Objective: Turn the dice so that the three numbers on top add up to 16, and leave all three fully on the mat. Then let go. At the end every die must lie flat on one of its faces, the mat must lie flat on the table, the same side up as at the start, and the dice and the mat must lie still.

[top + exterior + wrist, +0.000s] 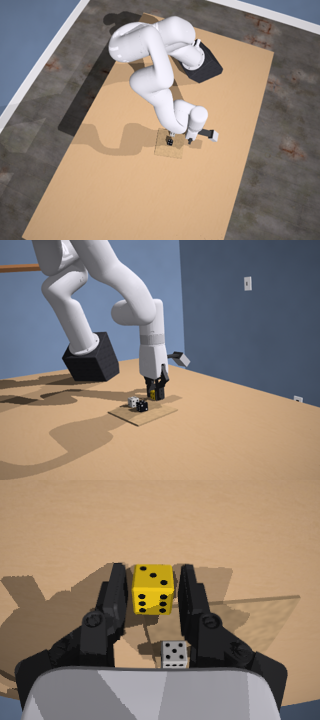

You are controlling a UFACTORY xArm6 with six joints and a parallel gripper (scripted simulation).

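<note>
Right now my hand is 10 mm above the yellow die. Also, from my hand: tan mat 90 mm to the right, 80 mm ahead, 20 mm below; then black die 90 mm to the right, 80 mm ahead, 10 mm below; then white die 90 mm to the right, 30 mm ahead, 10 mm below.
</note>
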